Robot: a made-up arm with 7 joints.
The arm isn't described. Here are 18 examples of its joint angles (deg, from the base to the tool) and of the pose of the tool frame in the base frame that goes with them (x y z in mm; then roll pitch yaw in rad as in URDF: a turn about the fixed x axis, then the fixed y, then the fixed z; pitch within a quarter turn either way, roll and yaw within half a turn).
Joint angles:
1: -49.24 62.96 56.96 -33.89 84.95 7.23 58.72
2: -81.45 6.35 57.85 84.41 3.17 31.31 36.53
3: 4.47 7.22 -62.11 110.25 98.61 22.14 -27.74
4: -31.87 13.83 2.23 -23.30 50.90 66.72 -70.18
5: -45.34 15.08 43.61 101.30 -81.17 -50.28 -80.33
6: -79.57 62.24 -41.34 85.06 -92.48 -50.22 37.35
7: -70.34 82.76 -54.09 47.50 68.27 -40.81 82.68
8: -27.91 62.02 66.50 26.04 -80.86 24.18 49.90
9: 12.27 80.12 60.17 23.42 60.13 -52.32 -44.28
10: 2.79 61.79 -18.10 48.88 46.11 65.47 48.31
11: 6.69 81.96 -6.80 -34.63 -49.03 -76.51 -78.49
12: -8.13 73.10 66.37 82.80 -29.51 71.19 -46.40
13: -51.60 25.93 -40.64 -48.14 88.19 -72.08 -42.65
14: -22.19 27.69 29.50 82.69 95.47 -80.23 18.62
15: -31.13 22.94 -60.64 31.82 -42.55 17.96 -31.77
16: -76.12 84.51 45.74 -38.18 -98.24 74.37 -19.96
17: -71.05 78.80 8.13 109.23 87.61 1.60 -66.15
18: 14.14 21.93 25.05 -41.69 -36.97 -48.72 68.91
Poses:
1: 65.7 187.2 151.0 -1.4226 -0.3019 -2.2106
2: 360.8 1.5 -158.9 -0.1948 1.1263 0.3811
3: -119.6 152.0 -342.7 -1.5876 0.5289 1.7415
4: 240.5 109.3 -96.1 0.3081 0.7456 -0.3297
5: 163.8 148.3 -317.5 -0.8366 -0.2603 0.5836
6: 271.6 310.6 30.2 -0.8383 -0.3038 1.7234
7: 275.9 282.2 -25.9 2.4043 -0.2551 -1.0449
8: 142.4 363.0 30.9 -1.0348 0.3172 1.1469
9: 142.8 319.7 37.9 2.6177 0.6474 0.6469
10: 46.6 359.1 -171.2 3.0411 -0.4939 0.6188
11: 127.5 134.7 -23.5 1.0270 0.1369 -2.1835
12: 17.3 373.6 -133.4 -1.3824 0.7525 0.0605
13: 115.0 -57.0 -73.9 -3.1121 0.6002 -1.3088
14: 108.1 157.1 -310.1 0.6273 0.3635 -0.7672
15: 170.2 1.6 -318.9 -0.8058 0.7000 -1.6377
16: 68.8 113.2 165.5 0.8622 -0.0713 -0.9608
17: 154.0 392.0 -40.8 2.9620 1.0921 2.5204
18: 78.2 154.9 -63.2 -1.1764 -0.2812 1.5125
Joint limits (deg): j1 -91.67..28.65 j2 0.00..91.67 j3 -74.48..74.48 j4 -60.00..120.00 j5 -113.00..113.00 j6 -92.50..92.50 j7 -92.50..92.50
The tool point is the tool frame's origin. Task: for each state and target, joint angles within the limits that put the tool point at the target. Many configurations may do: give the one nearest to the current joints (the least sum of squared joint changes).
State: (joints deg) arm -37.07 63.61 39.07 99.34 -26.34 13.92 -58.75
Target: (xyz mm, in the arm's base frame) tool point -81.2 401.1 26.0
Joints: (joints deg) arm -1.48 91.67 1.15 117.64 -20.82 11.60 -58.75
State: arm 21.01 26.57 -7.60 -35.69 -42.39 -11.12 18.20
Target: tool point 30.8 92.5 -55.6
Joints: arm 28.65 15.94 3.21 -60.00 -25.23 -56.45 18.20
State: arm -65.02 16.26 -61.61 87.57 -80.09 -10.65 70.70
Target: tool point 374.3 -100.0 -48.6
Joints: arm -91.67 3.87 -51.60 71.37 -79.84 -11.92 70.70
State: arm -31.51 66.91 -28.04 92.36 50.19 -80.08 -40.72
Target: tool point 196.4 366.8 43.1
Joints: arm -65.49 87.99 -15.92 81.28 43.42 -43.40 -40.72
